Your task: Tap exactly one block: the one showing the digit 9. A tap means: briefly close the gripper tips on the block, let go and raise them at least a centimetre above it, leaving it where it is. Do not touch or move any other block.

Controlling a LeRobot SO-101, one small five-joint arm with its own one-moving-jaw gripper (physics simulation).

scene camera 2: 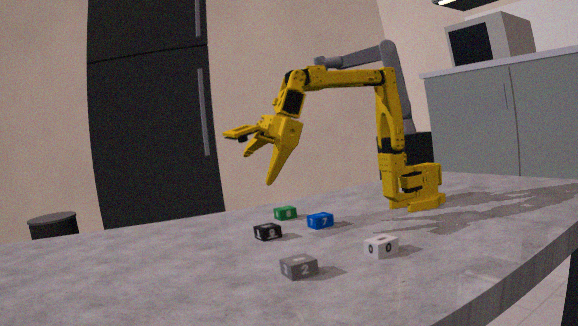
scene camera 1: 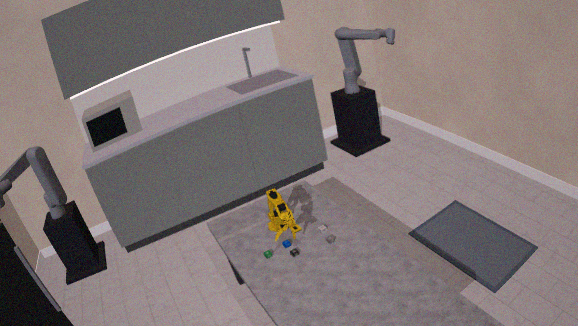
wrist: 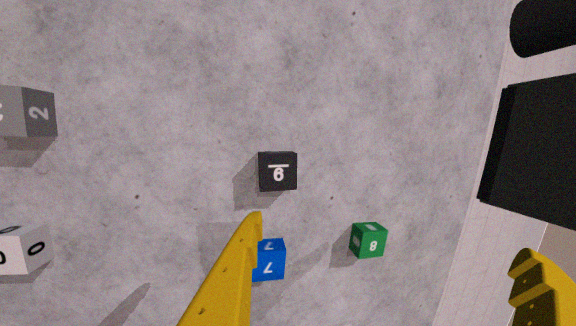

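The black block (scene camera 1: 294, 252) (scene camera 2: 267, 232) (wrist: 277, 171) sits on the grey table. In the wrist view its digit is upside down with the bar above it, so it reads as an underlined 9. My gripper (scene camera 1: 285, 239) (scene camera 2: 258, 169) is open and empty, well above the table. In the wrist view the fixed jaw's tip is drawn just below and left of the black block, and its edge overlaps the blue block (scene camera 1: 286, 244) (scene camera 2: 320, 221) (wrist: 270, 265), marked 7. The moving jaw shows at the lower right edge there.
A green block (scene camera 1: 268, 254) (scene camera 2: 285, 213) (wrist: 368, 241) shows 8. A grey block (scene camera 1: 330, 239) (scene camera 2: 299, 267) (wrist: 40, 112) shows 2. A white block (scene camera 1: 323, 227) (scene camera 2: 381, 247) (wrist: 15, 254) shows 0, nearer the arm's base. The table edge runs down the wrist view's right side.
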